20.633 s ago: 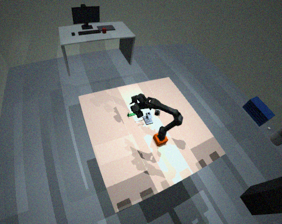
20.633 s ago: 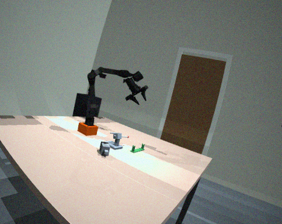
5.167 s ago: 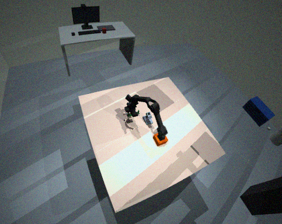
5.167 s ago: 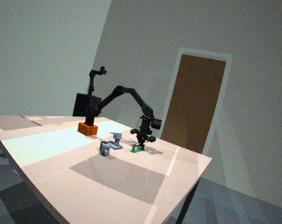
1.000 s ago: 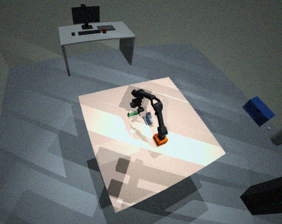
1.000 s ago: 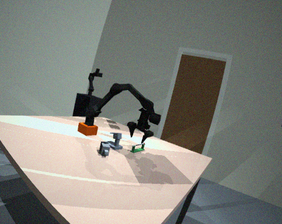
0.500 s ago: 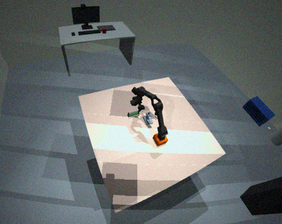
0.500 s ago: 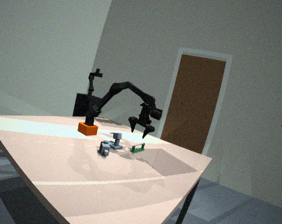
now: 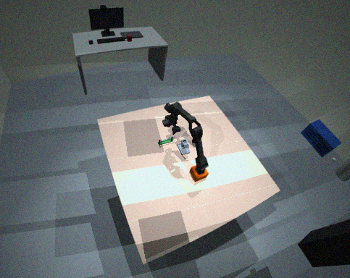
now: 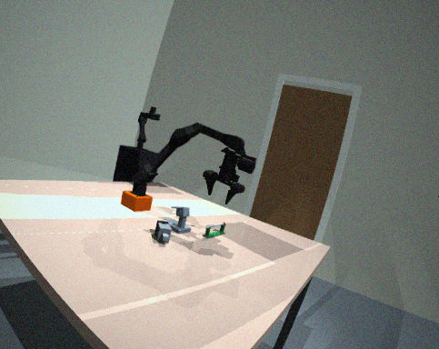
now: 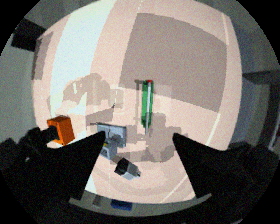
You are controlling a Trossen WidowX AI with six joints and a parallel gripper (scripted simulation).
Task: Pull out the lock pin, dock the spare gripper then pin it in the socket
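Now: the spare gripper 5 cm behind my gripper tip, 25 cm to the right of it and 13 cm below it. From my gripper tip the other things lie so: mount 11 cm behind, 9 cm to the right, 11 cm below; then green cradle 1 cm ahead, 3 cm to the left, 14 cm below.
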